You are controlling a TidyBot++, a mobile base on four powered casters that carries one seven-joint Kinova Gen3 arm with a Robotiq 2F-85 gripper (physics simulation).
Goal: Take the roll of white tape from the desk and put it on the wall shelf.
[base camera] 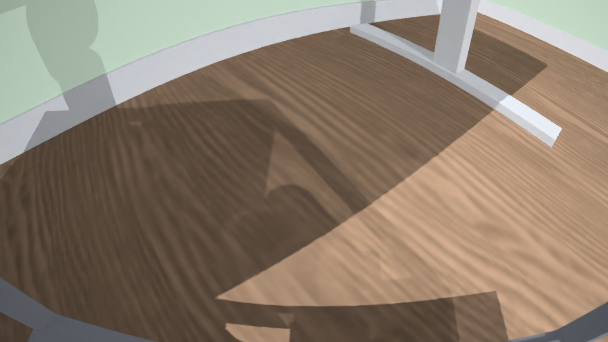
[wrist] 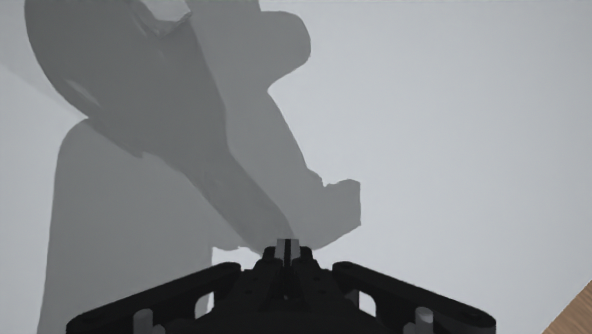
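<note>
The white desk (wrist: 460,130) fills most of the wrist view, with dark shadows of the arm and gripper across its left and middle. My gripper (wrist: 288,254) is shut, with its fingertips together at the bottom middle and nothing between them. It is over the desk top; its exact height is hard to tell. In the base camera view, the white desk leg and foot (base camera: 456,40) show at the upper right. The roll of white tape and the wall shelf do not show in either view.
A desk edge crosses the lower right corner of the wrist view, with wooden floor (wrist: 575,317) beyond it. In the base camera view, wooden floor (base camera: 475,210) runs to a white baseboard (base camera: 210,50) and a pale green wall (base camera: 165,20). Part of the grey base rim (base camera: 70,327) shows at the bottom.
</note>
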